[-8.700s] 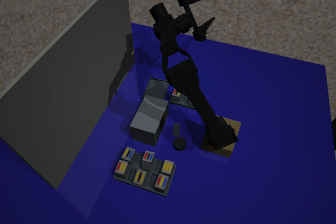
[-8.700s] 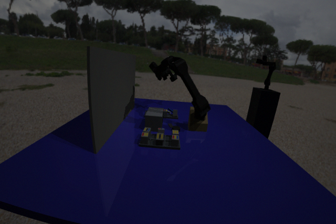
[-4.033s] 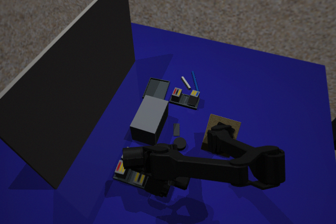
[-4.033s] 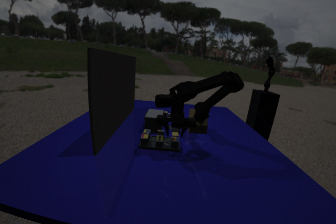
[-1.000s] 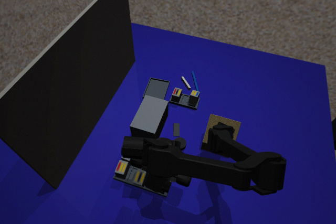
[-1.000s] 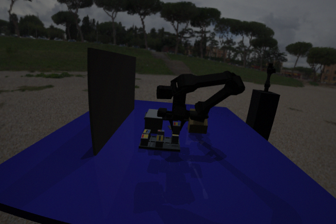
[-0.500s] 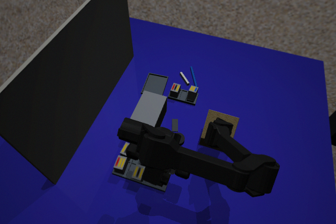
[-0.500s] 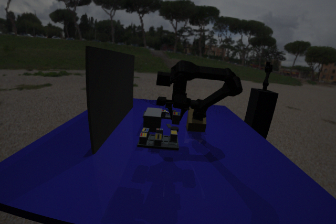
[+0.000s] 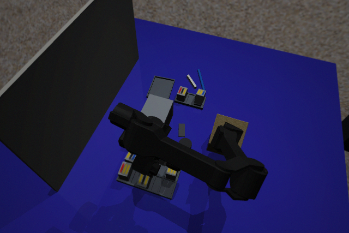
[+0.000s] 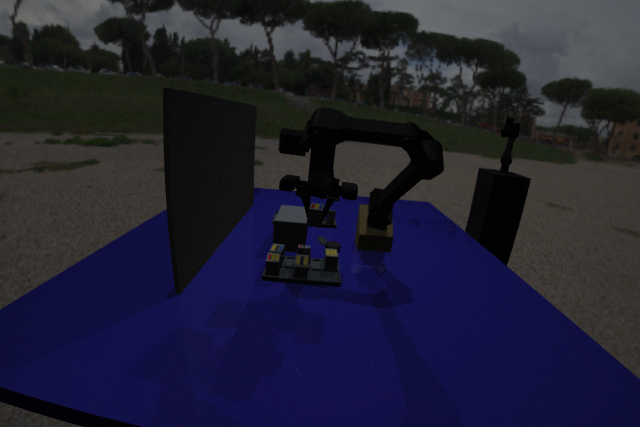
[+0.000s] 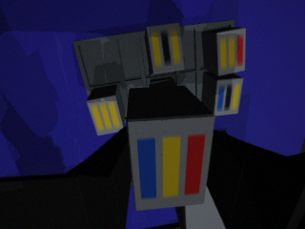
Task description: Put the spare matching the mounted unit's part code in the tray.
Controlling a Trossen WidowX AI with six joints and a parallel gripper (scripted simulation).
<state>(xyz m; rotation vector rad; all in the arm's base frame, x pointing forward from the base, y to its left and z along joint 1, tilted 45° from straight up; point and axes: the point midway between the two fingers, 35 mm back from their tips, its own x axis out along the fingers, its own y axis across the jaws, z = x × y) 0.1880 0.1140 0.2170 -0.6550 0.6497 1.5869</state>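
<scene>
Now: gripper tip 180 mm short of the dark tray, 370 mm to the left of it and 160 mm above it. Round my gripper tip: black panel 330 mm ahead, 150 mm to the right, 70 mm above; then disc 40 mm behind, 160 mm to the right, 150 mm below; then grey box unit 100 mm ahead, 180 mm to the right, 110 mm below.
</scene>
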